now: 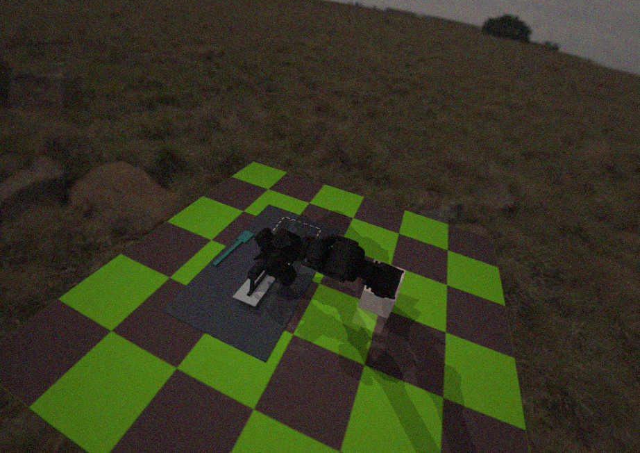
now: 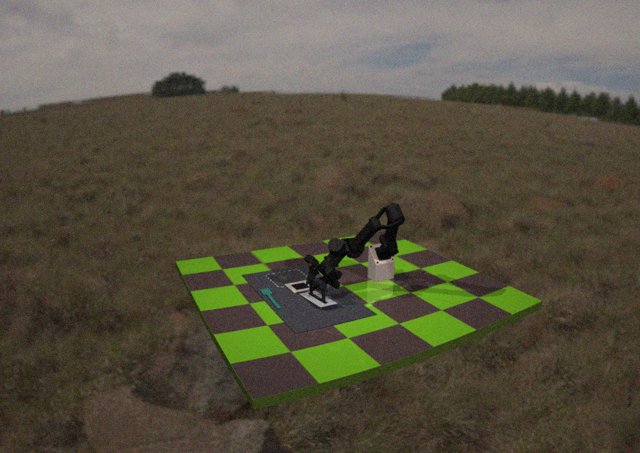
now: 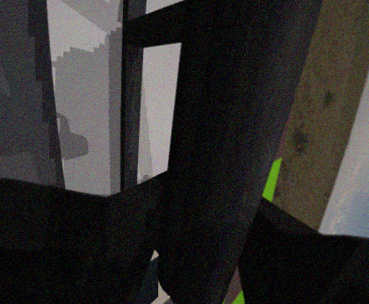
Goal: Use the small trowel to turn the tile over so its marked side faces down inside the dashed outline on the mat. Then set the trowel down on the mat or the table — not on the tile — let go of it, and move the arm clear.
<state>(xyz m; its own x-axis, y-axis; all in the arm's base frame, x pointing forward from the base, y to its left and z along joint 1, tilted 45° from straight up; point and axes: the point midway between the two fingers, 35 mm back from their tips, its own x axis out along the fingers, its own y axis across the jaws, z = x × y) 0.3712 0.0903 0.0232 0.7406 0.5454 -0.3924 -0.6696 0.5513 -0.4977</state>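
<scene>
My gripper tip is now 70 mm to the left of the dark grey mat and 80 mm above it. Also, from my gripper tip: teal trowel: 140 mm ahead, 90 mm to the right, 50 mm below; pale tile: 20 mm behind, 140 mm to the right, 50 mm below; dark-handled trowel: 30 mm behind, 10 mm below.
</scene>
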